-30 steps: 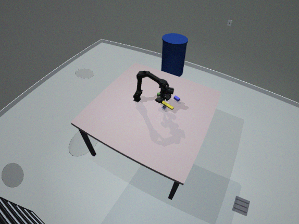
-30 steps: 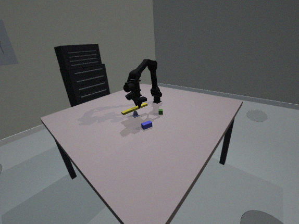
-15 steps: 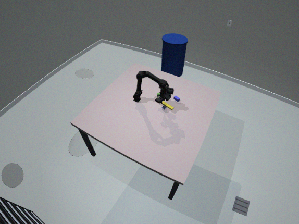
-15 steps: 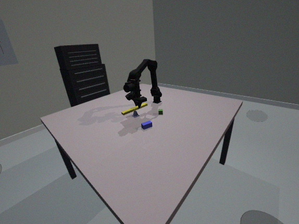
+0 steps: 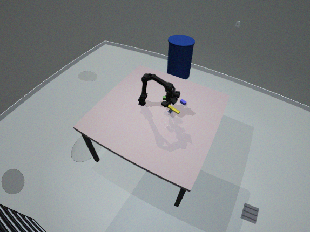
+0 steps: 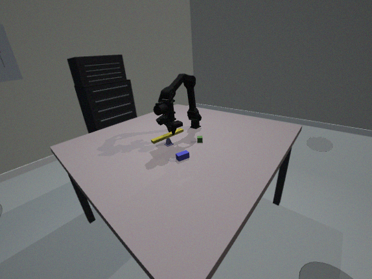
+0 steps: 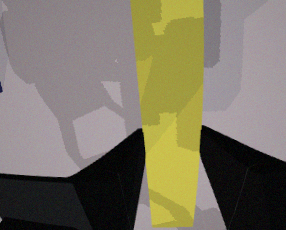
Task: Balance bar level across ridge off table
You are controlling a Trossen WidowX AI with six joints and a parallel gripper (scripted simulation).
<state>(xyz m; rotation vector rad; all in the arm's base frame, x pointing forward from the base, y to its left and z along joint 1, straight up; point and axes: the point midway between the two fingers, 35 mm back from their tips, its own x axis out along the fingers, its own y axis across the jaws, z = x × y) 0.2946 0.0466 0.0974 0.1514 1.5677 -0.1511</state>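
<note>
The yellow bar lies 3 cm ahead of my gripper tip and 1 cm to the right of it. Round my gripper tip: green cube 11 cm behind, 14 cm to the left, 5 cm below; then blue block 10 cm ahead, 18 cm to the left, 5 cm below.
</note>
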